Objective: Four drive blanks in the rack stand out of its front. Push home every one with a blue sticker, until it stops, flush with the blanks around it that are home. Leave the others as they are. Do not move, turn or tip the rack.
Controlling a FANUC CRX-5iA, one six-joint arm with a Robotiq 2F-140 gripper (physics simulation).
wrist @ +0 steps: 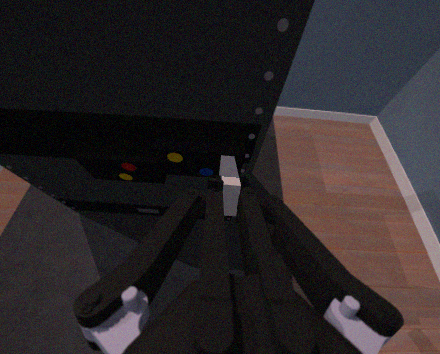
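The black rack [150,60] fills the upper left of the wrist view. Four coloured stickers show on dark blanks low in its front: a blue sticker [206,172] at the right, a yellow sticker [175,157] left of it, and a red sticker [128,166] with another yellow sticker [125,176] just below it farther left. The blanks' outlines are very dark, and how far each stands out is hard to tell. My gripper [226,168] is shut and empty. Its pale fingertips show just right of the blue sticker; whether they touch the rack cannot be told. The fingers hide part of the rack's lower right.
A row of round pale screw heads [269,76] runs down the rack's right edge. Wooden floor [335,200] lies to the right, bounded by a white skirting board [410,200] and a blue-grey wall [350,55]. A dark grey surface [45,260] shows at lower left.
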